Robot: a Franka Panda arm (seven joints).
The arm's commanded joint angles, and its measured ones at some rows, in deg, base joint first. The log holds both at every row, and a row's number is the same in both.
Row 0, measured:
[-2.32, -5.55, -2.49, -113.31, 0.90, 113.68, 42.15]
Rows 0 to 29, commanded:
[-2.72, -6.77, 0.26, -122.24, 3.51, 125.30, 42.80]
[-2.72, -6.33, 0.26, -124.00, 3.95, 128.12, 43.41]
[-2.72, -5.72, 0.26, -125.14, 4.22, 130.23, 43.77]
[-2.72, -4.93, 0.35, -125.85, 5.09, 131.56, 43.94]
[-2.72, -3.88, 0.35, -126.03, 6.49, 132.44, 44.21]
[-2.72, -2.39, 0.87, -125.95, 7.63, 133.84, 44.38]
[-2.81, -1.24, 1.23, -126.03, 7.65, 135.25, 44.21]
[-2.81, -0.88, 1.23, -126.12, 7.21, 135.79, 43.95]
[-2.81, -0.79, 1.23, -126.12, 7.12, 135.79, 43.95]
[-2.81, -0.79, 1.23, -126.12, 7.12, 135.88, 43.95]
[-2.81, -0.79, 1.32, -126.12, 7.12, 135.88, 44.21]
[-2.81, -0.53, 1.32, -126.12, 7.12, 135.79, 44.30]
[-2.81, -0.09, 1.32, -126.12, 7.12, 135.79, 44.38]
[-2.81, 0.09, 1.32, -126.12, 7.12, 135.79, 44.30]
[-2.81, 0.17, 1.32, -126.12, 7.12, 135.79, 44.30]
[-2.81, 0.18, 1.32, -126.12, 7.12, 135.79, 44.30]
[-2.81, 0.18, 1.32, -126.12, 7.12, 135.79, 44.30]
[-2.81, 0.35, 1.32, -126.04, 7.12, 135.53, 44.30]
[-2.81, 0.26, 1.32, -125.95, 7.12, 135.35, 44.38]
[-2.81, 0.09, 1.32, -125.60, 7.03, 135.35, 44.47]
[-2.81, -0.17, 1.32, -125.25, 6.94, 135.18, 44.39]
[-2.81, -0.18, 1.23, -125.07, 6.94, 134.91, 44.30]
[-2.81, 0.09, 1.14, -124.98, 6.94, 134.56, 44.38]
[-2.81, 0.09, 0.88, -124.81, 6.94, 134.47, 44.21]
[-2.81, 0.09, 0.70, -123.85, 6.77, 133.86, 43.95]
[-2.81, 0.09, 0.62, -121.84, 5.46, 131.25, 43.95]
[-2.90, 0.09, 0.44, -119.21, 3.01, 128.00, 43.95]
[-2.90, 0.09, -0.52, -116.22, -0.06, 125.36, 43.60]
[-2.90, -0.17, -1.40, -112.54, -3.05, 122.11, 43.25]
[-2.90, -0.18, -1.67, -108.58, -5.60, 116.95, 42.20]
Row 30, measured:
[-2.52, -0.77, -0.36, -119.67, 0.87, 128.29, 43.62]
